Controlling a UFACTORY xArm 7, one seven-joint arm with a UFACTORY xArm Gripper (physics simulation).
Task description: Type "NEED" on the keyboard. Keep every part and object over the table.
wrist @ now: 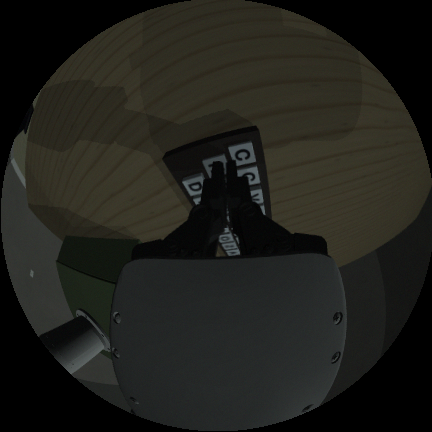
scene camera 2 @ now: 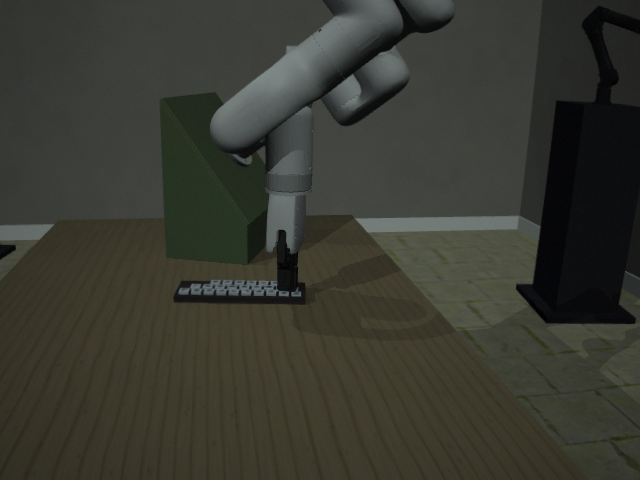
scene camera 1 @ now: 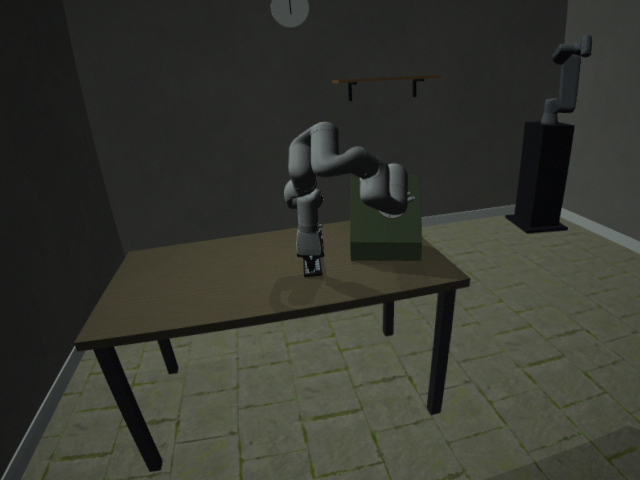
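Seen in the pictures: gripper, between the fingertips: [wrist: 225, 175] [scene camera 2: 287, 289] [scene camera 1: 311, 269]; arm's base, origin of its link: [wrist: 93, 330].
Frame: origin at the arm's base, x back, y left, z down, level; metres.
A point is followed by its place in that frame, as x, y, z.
The dark keyboard [scene camera 1: 312, 274] @(-0.350, 0.170, 0.205) [scene camera 2: 238, 299] @(-0.386, 0.063, 0.206) [wrist: 200, 149] @(-0.342, 0.168, 0.202) with white letter keys lies flat on the table. My gripper [scene camera 1: 311, 266] @(-0.353, 0.142, 0.200) [scene camera 2: 287, 287] @(-0.353, 0.142, 0.200) [wrist: 225, 175] @(-0.353, 0.142, 0.200) is shut, with nothing between the fingers, and points down at the keyboard's end that is at the right in scene camera 2. In the wrist view its tips partly cover the N key [wrist: 208, 162] @(-0.344, 0.157, 0.200), between the D key [wrist: 194, 187] @(-0.326, 0.140, 0.197) and the C key [wrist: 242, 154] @(-0.369, 0.157, 0.200). The G key [wrist: 250, 175] @(-0.371, 0.137, 0.200) is beside the right finger. The tips are at about key height; whether they press a key is unclear. The E key cannot be made out.
The green sloped block [scene camera 1: 385, 250] @(-0.045, 0.085, 0.168) [scene camera 2: 204, 217] @(-0.170, -0.029, 0.125) [wrist: 87, 287] @(-0.072, 0.067, 0.108) that bears the arm's base stands on the wooden table [scene camera 1: 196, 289] @(-0.806, 0.207, 0.215) [scene camera 2: 206, 387] @(-0.651, 0.055, 0.215) [wrist: 310, 200] @(-0.437, 0.077, 0.215), behind the keyboard in scene camera 2. A second arm stands on a dark pedestal [scene camera 1: 542, 175] away from the table.
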